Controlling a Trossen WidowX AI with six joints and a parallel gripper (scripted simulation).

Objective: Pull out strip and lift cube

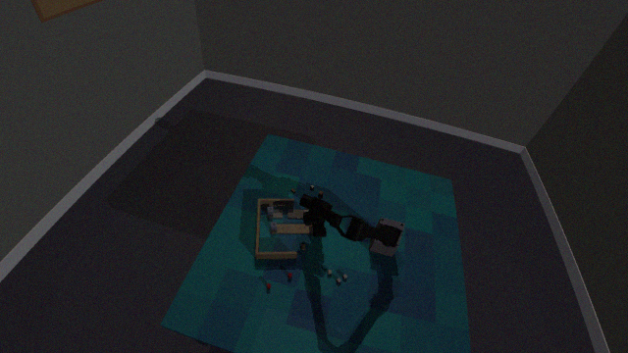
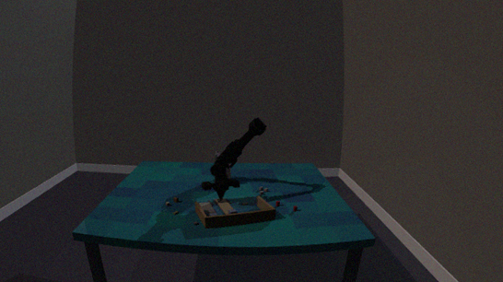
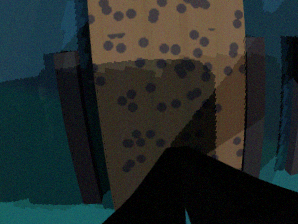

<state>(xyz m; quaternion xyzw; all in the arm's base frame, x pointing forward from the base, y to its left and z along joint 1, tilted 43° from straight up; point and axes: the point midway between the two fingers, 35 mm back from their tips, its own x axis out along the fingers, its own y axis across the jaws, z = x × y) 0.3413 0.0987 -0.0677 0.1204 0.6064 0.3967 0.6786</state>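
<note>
My gripper tip is now 110 mm short of the strip and 60 mm to the left of it.
</note>
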